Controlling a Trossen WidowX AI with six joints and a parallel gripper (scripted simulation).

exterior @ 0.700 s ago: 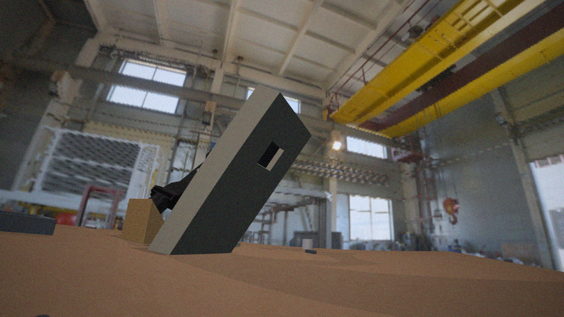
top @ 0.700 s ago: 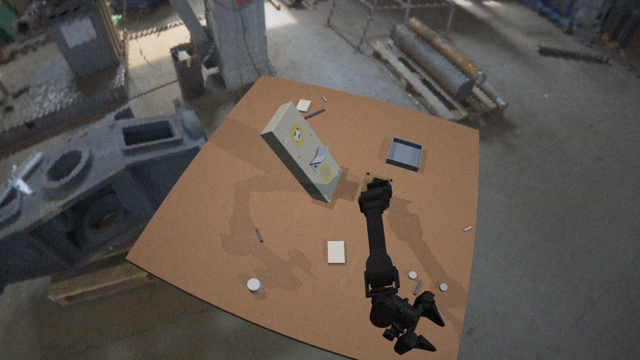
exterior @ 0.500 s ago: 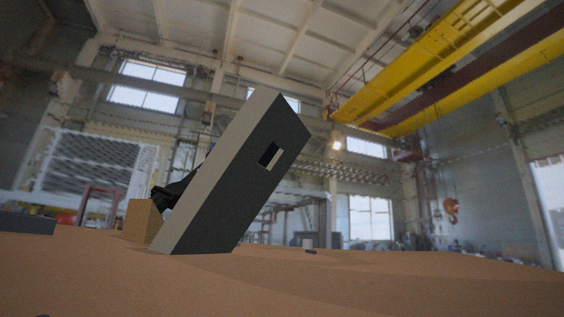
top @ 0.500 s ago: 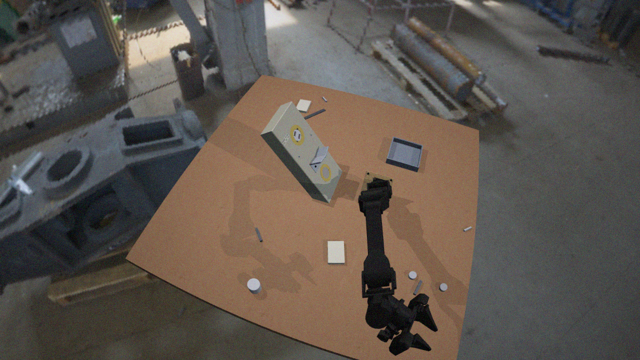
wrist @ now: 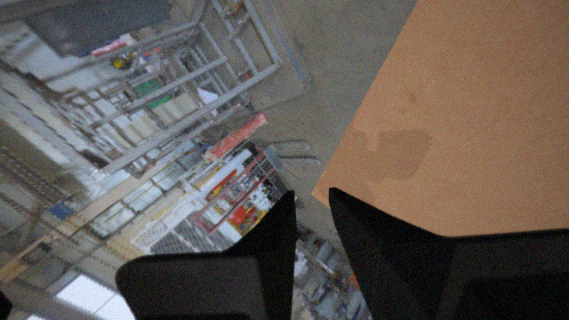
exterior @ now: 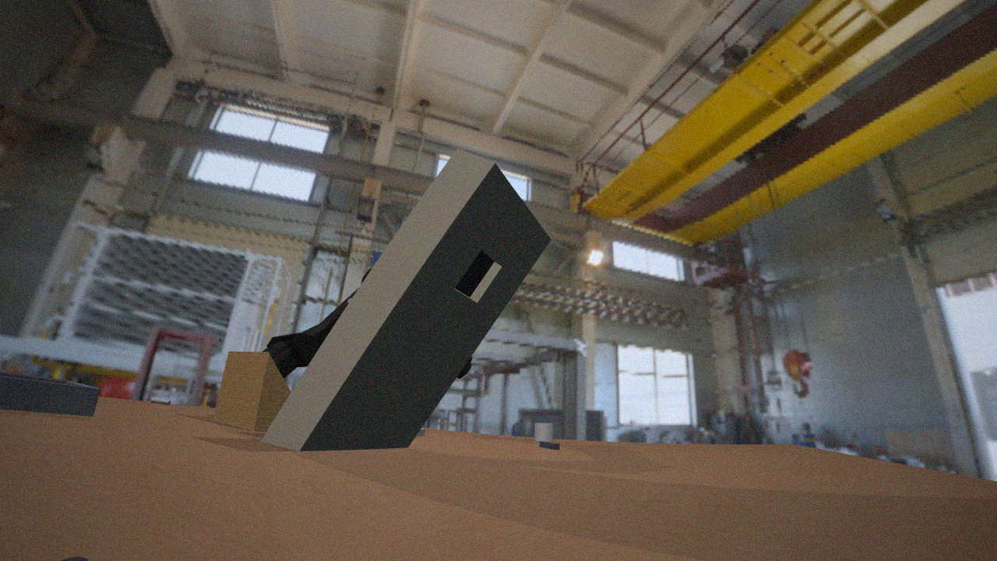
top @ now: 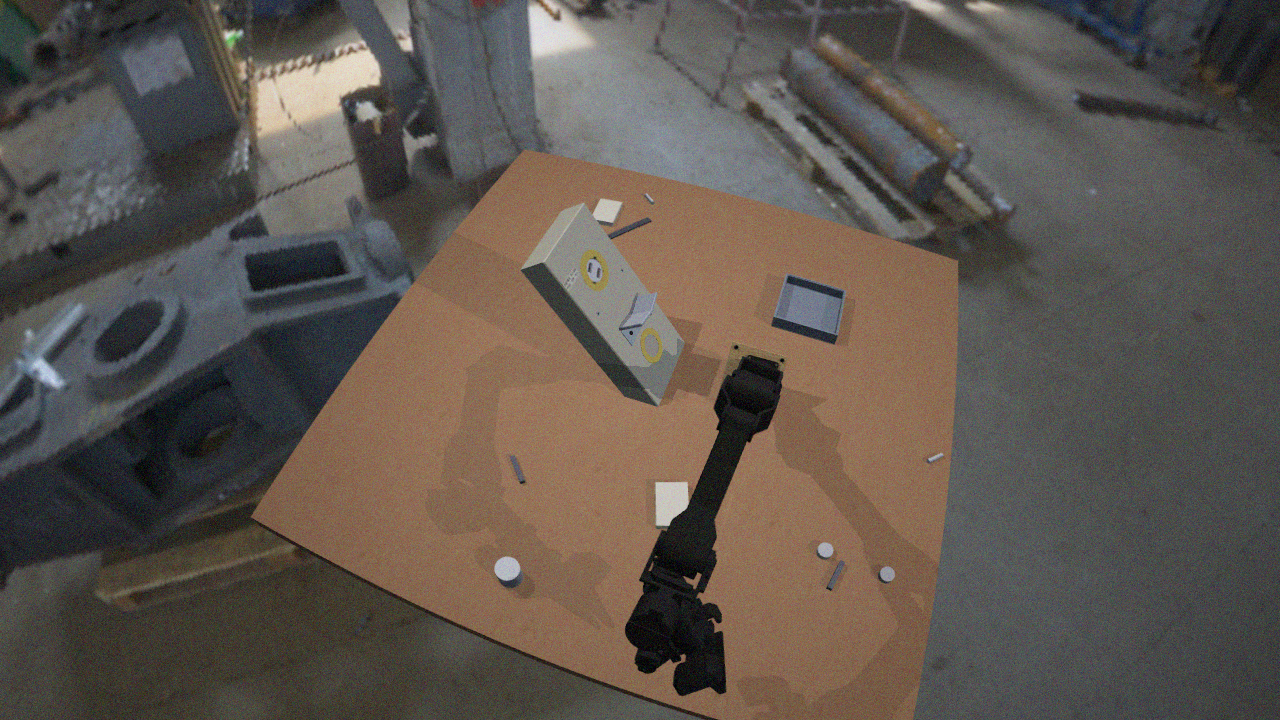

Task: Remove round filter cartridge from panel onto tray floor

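The round grey filter cartridge is 630 mm to the right of my gripper tip, 450 mm ahead of it and 90 mm above it. Round my gripper tip: grey flap (630 mm to the right, 350 mm ahead, 10 mm below); beige service panel (630 mm to the right, 400 mm ahead, 10 mm above); grey tray (910 mm to the right, 140 mm below, 20 mm ahead).
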